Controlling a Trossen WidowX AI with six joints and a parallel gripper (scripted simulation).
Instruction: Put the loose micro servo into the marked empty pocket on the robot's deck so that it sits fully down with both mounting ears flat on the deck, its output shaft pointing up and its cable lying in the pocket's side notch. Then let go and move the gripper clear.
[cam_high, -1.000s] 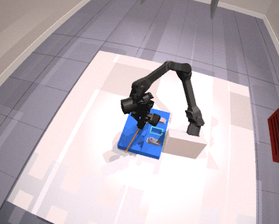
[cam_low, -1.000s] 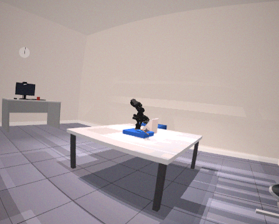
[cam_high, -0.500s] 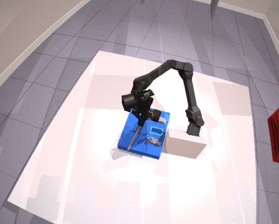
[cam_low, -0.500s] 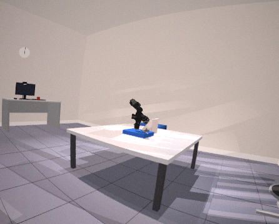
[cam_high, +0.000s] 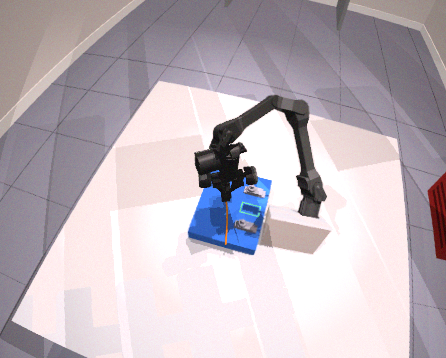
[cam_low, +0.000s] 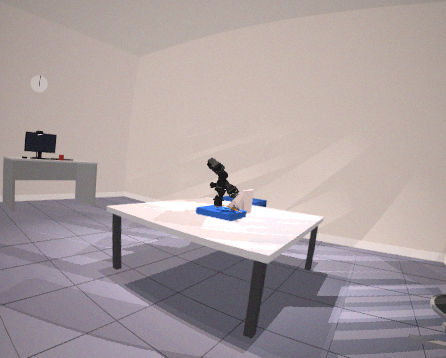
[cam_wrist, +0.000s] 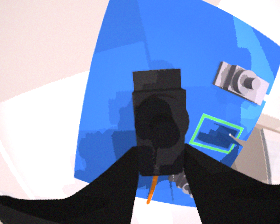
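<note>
Now: gripper tip 100 mm above the blue deck and 10 mm short of it.
</note>
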